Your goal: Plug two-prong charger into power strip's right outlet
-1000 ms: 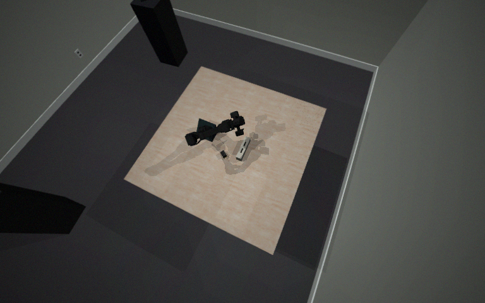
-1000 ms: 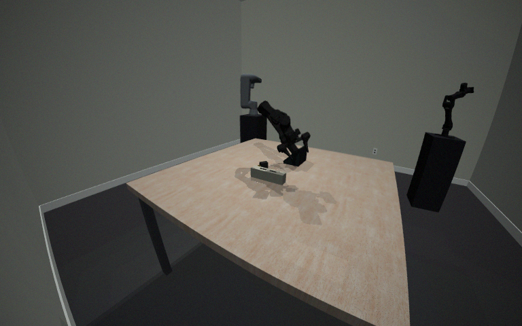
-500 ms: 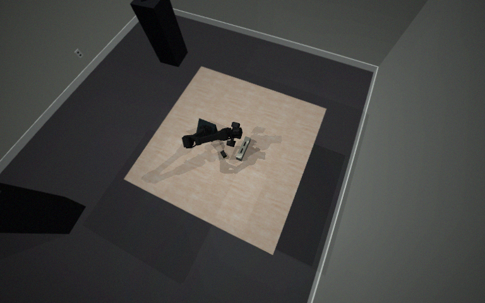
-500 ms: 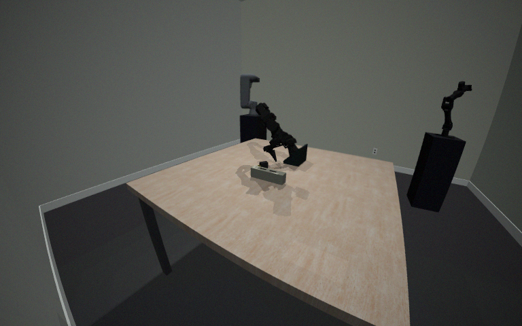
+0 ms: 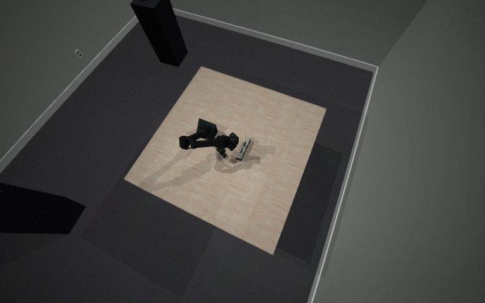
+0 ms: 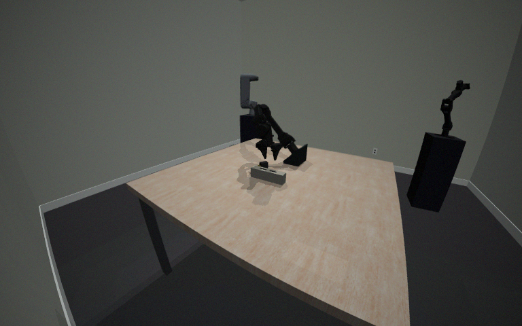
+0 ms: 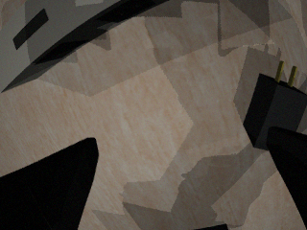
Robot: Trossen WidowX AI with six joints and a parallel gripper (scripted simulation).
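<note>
Now: the black two-prong charger 20 mm behind my gripper tip, 70 mm to the right of it and 60 mm below it.
</note>
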